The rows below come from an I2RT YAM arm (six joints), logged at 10 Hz.
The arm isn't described. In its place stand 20 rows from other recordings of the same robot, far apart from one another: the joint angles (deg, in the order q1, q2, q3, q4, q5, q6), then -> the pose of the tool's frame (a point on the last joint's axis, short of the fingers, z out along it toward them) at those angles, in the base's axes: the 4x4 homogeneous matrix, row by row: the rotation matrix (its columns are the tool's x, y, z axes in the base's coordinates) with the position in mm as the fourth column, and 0 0 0 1 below.
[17.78, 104.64, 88.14, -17.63, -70.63, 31.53] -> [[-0.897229, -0.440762, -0.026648, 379.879], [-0.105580, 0.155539, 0.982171, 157.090], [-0.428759, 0.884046, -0.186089, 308.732], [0, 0, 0, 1]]
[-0.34, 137.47, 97.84, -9.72, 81.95, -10.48] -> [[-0.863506, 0.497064, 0.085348, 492.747], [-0.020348, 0.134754, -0.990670, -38.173], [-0.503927, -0.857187, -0.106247, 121.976], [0, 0, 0, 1]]
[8.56, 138.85, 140.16, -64.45, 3.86, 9.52] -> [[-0.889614, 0.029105, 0.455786, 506.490], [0.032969, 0.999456, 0.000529, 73.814], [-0.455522, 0.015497, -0.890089, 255.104], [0, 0, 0, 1]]
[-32.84, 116.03, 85.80, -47.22, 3.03, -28.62] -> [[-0.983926, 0.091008, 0.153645, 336.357], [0.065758, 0.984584, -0.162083, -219.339], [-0.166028, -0.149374, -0.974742, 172.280], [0, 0, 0, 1]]
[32.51, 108.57, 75.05, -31.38, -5.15, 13.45] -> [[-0.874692, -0.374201, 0.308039, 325.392], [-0.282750, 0.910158, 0.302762, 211.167], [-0.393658, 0.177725, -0.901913, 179.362], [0, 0, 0, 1]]
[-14.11, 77.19, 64.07, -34.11, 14.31, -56.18] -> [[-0.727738, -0.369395, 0.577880, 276.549], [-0.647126, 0.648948, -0.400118, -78.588], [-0.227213, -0.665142, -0.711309, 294.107], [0, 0, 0, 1]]
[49.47, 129.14, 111.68, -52.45, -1.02, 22.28] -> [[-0.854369, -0.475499, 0.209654, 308.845], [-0.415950, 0.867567, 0.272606, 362.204], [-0.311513, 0.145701, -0.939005, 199.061], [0, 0, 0, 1]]
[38.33, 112.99, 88.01, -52.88, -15.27, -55.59] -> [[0.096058, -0.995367, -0.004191, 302.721], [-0.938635, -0.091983, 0.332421, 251.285], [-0.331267, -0.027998, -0.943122, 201.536], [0, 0, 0, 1]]
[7.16, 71.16, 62.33, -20.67, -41.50, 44.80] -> [[-0.815667, -0.127995, 0.564185, 268.591], [0.429423, 0.519535, 0.738701, 57.515], [-0.387664, 0.844808, -0.368803, 335.469], [0, 0, 0, 1]]
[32.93, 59.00, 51.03, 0.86, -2.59, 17.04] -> [[-0.269494, -0.524760, 0.807465, 203.673], [0.174232, 0.798080, 0.576811, 133.830], [-0.947109, 0.296134, -0.123648, 351.683], [0, 0, 0, 1]]
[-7.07, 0.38, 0.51, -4.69, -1.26, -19.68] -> [[-0.108404, 0.068812, 0.991723, 109.370], [-0.325820, 0.940039, -0.100840, -12.776], [-0.939196, -0.334055, -0.079484, 167.095], [0, 0, 0, 1]]
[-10.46, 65.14, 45.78, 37.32, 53.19, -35.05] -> [[-0.244351, 0.876327, 0.415143, 241.392], [-0.304798, 0.337010, -0.890799, -73.549], [-0.920538, -0.344202, 0.184754, 357.823], [0, 0, 0, 1]]
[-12.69, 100.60, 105.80, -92.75, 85.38, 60.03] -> [[-0.435561, 0.873958, -0.215603, 295.025], [0.169602, -0.155550, -0.973159, -102.805], [-0.884037, -0.460437, -0.080473, 378.157], [0, 0, 0, 1]]
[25.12, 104.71, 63.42, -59.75, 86.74, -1.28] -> [[-0.884037, -0.217045, 0.413969, 283.237], [-0.415893, -0.038972, -0.908578, 93.544], [0.213336, -0.975383, -0.055815, 177.646], [0, 0, 0, 1]]
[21.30, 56.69, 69.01, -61.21, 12.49, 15.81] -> [[-0.735955, -0.022511, 0.676656, 164.056], [-0.001434, 0.999497, 0.031692, 55.700], [-0.677028, 0.022353, -0.735617, 363.081], [0, 0, 0, 1]]
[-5.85, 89.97, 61.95, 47.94, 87.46, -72.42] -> [[-0.792652, 0.606678, -0.060376, 330.013], [0.038745, -0.048704, -0.998062, -69.563], [-0.608442, -0.793454, 0.015099, 341.122], [0, 0, 0, 1]]
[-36.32, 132.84, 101.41, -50.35, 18.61, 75.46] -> [[0.378729, 0.922057, -0.079842, 360.077], [0.860149, -0.382515, -0.337381, -278.797], [-0.341625, 0.059100, -0.937976, 123.889], [0, 0, 0, 1]]
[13.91, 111.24, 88.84, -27.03, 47.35, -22.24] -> [[-0.796580, -0.000044, 0.604534, 422.551], [-0.461460, 0.646050, -0.608008, 77.674], [-0.390532, -0.763295, -0.514651, 247.146], [0, 0, 0, 1]]
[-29.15, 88.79, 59.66, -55.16, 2.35, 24.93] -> [[-0.581396, 0.810870, 0.066846, 233.823], [0.806498, 0.585206, -0.084233, -132.083], [-0.107421, 0.004939, -0.994201, 201.563], [0, 0, 0, 1]]
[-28.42, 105.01, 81.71, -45.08, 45.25, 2.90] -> [[-0.787967, 0.605836, -0.109867, 316.563], [0.466907, 0.471615, -0.748049, -200.055], [-0.401380, -0.640736, -0.654486, 234.599], [0, 0, 0, 1]]
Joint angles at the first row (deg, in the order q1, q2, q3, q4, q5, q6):
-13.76 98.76 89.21 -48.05 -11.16 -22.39
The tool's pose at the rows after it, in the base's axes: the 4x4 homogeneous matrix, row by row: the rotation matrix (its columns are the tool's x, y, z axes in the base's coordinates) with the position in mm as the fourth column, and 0 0 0 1 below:
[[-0.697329, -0.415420, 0.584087, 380.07], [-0.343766, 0.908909, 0.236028, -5.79], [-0.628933, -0.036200, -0.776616, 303.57], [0, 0, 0, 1]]
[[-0.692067, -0.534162, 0.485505, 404.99], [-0.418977, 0.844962, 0.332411, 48.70], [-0.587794, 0.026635, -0.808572, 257.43], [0, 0, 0, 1]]
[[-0.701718, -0.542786, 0.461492, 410.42], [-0.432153, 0.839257, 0.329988, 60.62], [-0.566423, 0.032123, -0.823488, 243.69], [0, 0, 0, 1]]
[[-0.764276, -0.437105, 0.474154, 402.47], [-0.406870, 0.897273, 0.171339, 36.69], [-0.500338, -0.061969, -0.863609, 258.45], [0, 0, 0, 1]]
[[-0.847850, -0.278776, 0.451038, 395.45], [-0.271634, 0.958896, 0.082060, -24.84], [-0.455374, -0.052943, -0.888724, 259.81], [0, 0, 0, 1]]
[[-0.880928, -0.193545, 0.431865, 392.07], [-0.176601, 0.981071, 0.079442, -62.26], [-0.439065, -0.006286, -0.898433, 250.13], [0, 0, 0, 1]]
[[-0.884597, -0.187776, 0.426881, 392.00], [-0.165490, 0.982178, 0.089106, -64.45], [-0.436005, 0.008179, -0.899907, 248.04], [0, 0, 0, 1]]
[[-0.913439, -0.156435, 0.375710, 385.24], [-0.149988, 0.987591, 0.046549, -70.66], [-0.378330, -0.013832, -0.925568, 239.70], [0, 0, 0, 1]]
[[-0.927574, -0.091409, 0.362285, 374.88], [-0.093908, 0.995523, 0.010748, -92.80], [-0.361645, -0.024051, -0.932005, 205.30], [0, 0, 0, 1]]
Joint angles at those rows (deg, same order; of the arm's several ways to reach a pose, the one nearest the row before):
-2.26 99.57 89.65 -43.59 -15.00 -22.59
5.43 107.20 89.56 -39.88 -16.56 -21.52
7.07 109.43 89.71 -39.09 -15.70 -20.84
4.54 107.31 90.85 -44.16 -7.66 -20.38
-4.19 106.56 90.78 -47.68 -6.59 -19.57
-9.80 107.57 90.21 -48.01 -8.73 -19.14
-10.17 107.83 90.15 -48.12 -9.39 -18.87
-11.01 107.83 88.79 -49.71 -6.74 -18.90
-14.44 108.11 81.38 -42.78 -5.78 -18.89

